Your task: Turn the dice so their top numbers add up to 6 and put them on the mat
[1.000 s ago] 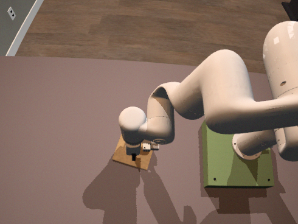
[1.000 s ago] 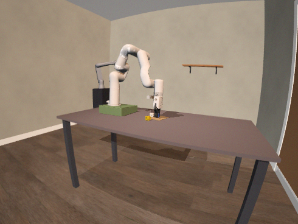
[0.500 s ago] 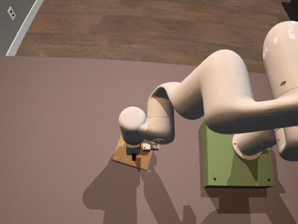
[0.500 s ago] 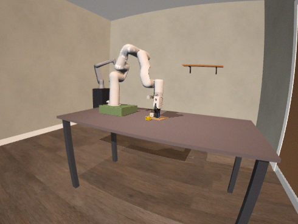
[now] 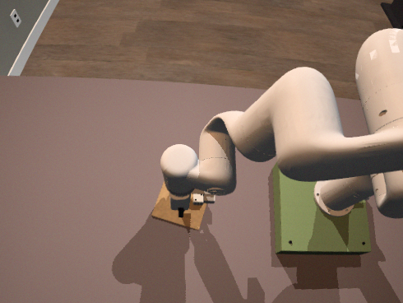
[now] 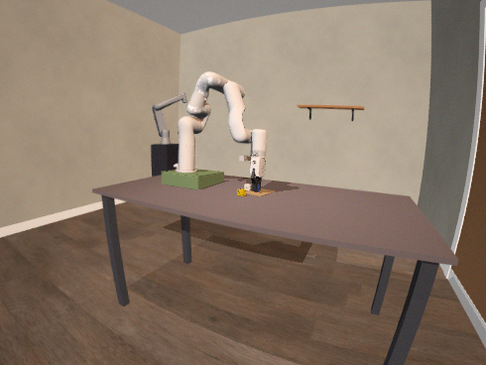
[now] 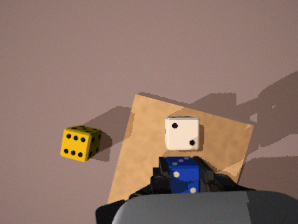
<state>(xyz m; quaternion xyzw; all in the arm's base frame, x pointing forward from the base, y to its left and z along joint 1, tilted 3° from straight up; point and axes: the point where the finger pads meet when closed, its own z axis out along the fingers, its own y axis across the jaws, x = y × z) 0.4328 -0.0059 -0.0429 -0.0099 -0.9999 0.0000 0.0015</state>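
Now: the blue die 10 mm below my hand. From my hand the other things lie so: yellow die: 110 mm to the right, 30 mm behind, 10 mm below; tan mat: 20 mm below; white die: 50 mm behind, 10 mm below.
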